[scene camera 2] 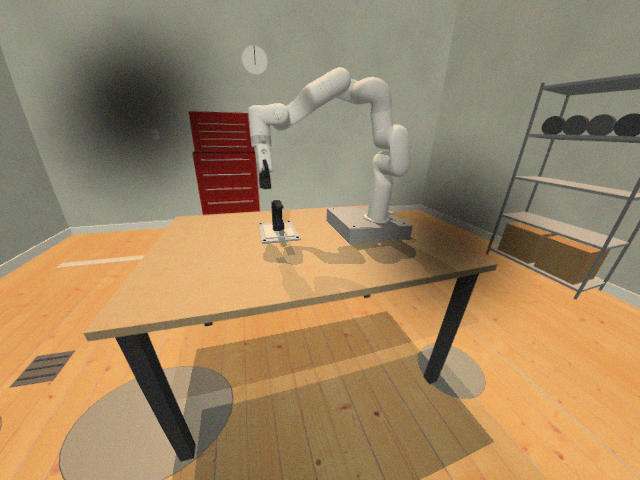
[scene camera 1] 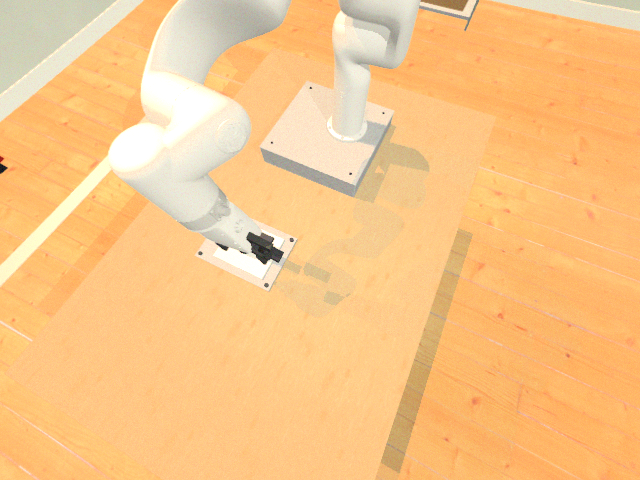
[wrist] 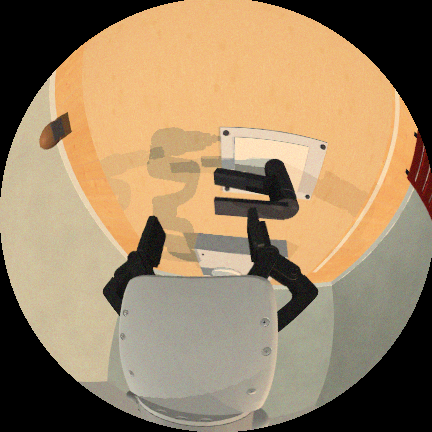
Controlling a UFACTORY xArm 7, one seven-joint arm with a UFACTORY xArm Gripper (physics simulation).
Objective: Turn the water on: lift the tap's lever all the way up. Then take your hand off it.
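Frame: origin at the arm's base, x back, y up, z left, level; millimetres.
Where they show: gripper, between the fingertips: [scene camera 2: 265, 188] [scene camera 1: 248, 250] [wrist: 201, 221]; arm's base, origin of its link: [scene camera 2: 376, 218] [scene camera 1: 346, 127] [wrist: 225, 272].
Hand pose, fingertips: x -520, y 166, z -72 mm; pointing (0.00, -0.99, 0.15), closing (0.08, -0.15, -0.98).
Each offset is from my fingertips to the top centre of the thing. Level surfaces: height alone.
The black tap [scene camera 1: 278, 254] [scene camera 2: 277, 215] [wrist: 281, 181] stands upright on a pale base plate {dx +69, dy -220, dz -98 mm} [scene camera 1: 232, 267] [wrist: 227, 150] with dark corner bolts. Its flat lever {dx +61, dy -76, dz -43 mm} [wrist: 235, 207] lies across the top of the body, above the spout {dx +59, dy -133, dz -29 mm} [wrist: 237, 179]; both point the same way. How far the lever is raised is hard to tell. My gripper [scene camera 1: 242, 251] [scene camera 2: 265, 184] [wrist: 201, 221] is open and empty. It hangs above the tap with a gap in scene camera 2. In the wrist view one fingertip overlaps the lever's lower edge. The arm hides most of the tap in scene camera 1.
The arm's grey base block [scene camera 1: 310, 134] [scene camera 2: 351, 227] [wrist: 227, 257] stands on the wooden table {dy -232 mm} [scene camera 1: 248, 372] [scene camera 2: 206, 279] beside the tap. A red tool cabinet [scene camera 2: 227, 175] stands behind the table. A shelf rack [scene camera 2: 521, 160] stands at the right.
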